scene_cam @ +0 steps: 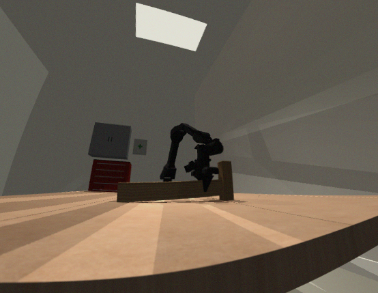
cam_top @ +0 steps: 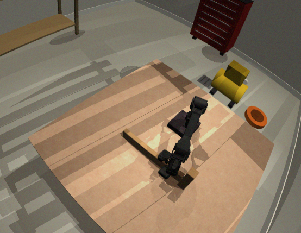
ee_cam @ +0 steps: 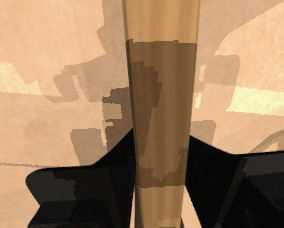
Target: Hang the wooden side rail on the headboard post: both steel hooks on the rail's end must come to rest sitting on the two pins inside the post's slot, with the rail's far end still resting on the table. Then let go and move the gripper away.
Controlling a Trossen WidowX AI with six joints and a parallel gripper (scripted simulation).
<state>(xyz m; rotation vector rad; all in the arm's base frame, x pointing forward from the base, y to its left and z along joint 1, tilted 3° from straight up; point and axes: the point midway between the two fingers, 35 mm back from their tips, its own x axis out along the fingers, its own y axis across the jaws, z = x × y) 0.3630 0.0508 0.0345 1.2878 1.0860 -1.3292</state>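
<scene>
Now: gripper tip 2 cm short of the headboard post, 11 cm to the right of it and 4 cm below it.
</scene>
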